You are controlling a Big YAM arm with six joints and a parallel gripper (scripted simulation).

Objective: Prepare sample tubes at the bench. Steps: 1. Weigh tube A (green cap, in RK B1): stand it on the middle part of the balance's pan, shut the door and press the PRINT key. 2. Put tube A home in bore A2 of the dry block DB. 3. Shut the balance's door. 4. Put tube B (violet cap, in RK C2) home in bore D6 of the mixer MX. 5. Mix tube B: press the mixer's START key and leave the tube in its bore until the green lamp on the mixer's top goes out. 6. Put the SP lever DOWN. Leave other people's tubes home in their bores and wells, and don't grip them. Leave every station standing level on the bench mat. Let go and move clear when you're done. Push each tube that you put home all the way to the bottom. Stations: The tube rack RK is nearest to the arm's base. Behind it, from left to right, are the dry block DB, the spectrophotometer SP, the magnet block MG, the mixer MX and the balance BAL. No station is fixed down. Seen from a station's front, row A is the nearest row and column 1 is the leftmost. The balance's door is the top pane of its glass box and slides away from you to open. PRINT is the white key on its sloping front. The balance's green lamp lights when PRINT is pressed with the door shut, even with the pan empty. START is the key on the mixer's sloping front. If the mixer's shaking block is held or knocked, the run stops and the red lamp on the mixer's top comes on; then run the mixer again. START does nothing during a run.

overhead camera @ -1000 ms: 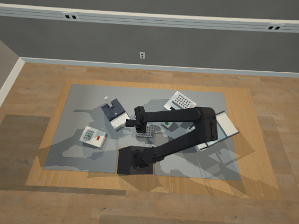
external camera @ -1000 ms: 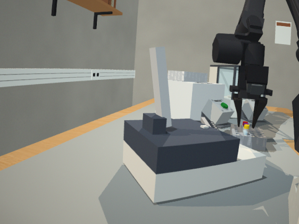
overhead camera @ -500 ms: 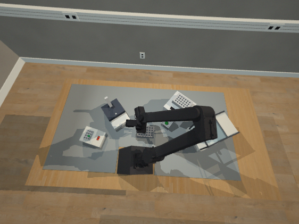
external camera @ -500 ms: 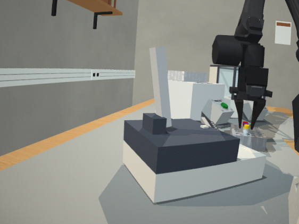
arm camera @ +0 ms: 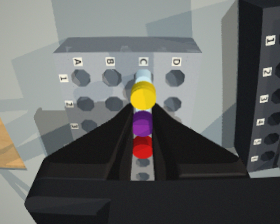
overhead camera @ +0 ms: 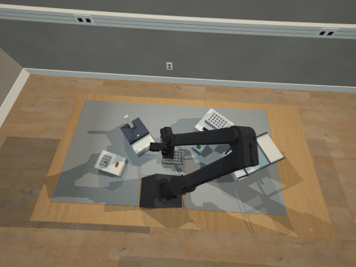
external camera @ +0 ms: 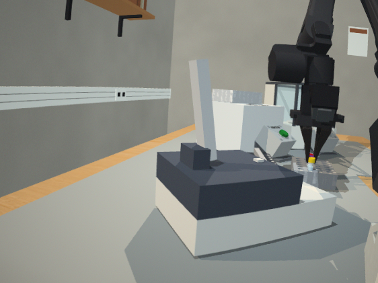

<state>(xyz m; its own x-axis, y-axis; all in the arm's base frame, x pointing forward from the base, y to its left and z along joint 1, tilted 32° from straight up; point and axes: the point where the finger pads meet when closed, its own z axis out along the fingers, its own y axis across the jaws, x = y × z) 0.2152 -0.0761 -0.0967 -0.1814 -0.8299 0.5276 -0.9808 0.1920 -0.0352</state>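
My gripper is now 2 cm past the rack RK, 3 cm to the left of it and 3 cm above it. From my hand the other things lie so: violet-capped tube B: 2 cm below; then magnet block: 10 cm ahead, 2 cm to the right, 3 cm below; then green start key: 2 cm ahead, 19 cm to the right, 2 cm above.
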